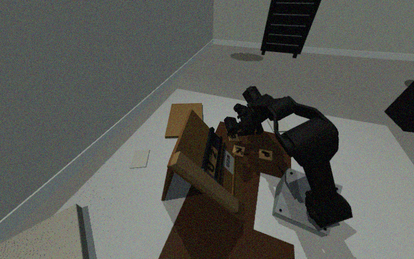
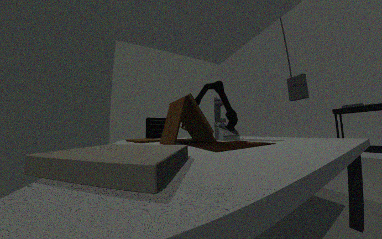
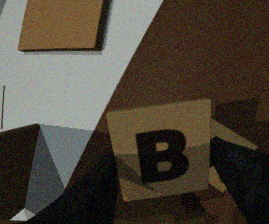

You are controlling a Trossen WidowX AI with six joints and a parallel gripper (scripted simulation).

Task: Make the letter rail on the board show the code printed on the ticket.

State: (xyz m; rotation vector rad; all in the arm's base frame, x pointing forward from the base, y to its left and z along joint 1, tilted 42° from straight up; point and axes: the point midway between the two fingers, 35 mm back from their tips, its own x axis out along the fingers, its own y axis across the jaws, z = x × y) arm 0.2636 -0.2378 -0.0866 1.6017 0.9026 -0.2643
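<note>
My gripper tip is 140 mm to the right of the white ticket and 10 mm above it. Round my gripper tip: brown mat: 90 mm behind, 210 mm to the left, 100 mm below; then flat tan panel: 290 mm ahead, 170 mm to the right, 90 mm below.
</note>
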